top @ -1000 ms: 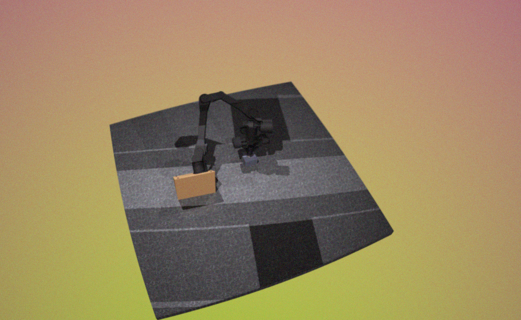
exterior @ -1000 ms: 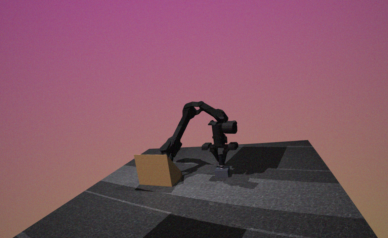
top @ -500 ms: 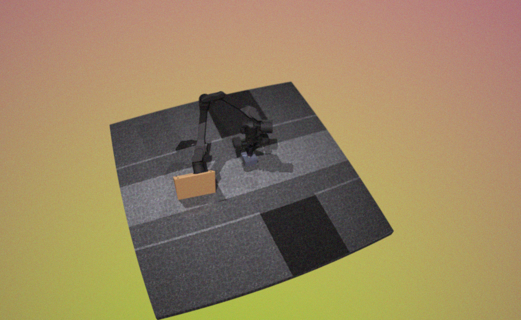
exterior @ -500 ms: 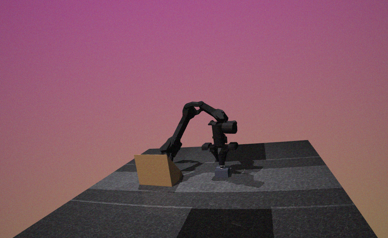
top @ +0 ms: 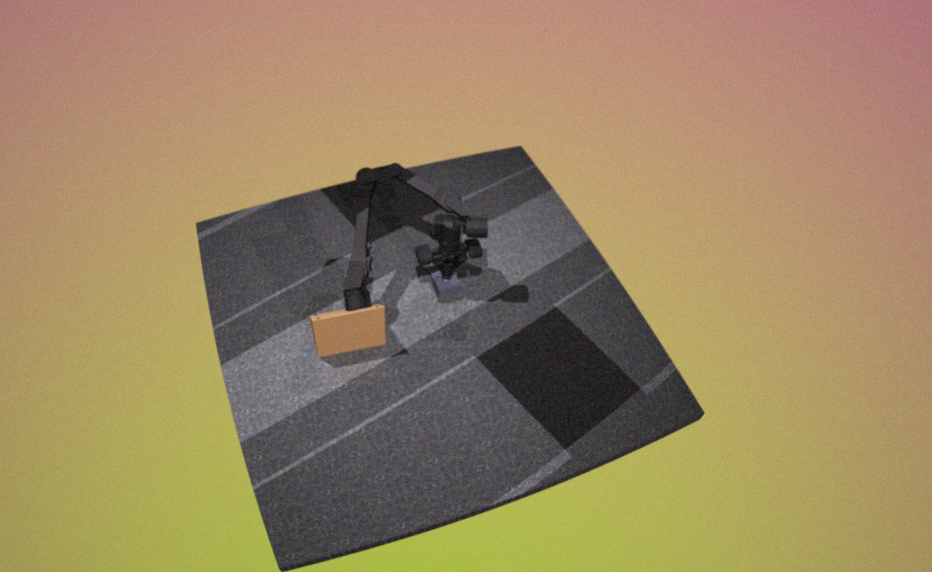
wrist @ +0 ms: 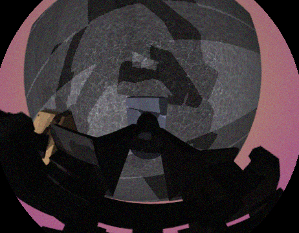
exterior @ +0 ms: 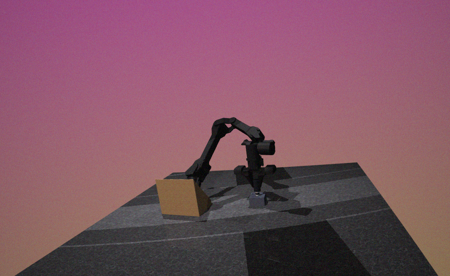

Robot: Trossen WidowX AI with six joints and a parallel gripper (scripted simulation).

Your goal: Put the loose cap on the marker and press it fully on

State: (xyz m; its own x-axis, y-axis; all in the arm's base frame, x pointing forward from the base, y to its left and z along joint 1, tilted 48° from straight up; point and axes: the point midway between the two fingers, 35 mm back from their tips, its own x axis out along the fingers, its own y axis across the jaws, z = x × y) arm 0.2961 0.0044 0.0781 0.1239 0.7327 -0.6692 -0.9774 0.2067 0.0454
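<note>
My gripper tip is now 10 mm below the dark marker cap. Round my gripper tip: grey holder block 60 mm below.
</note>
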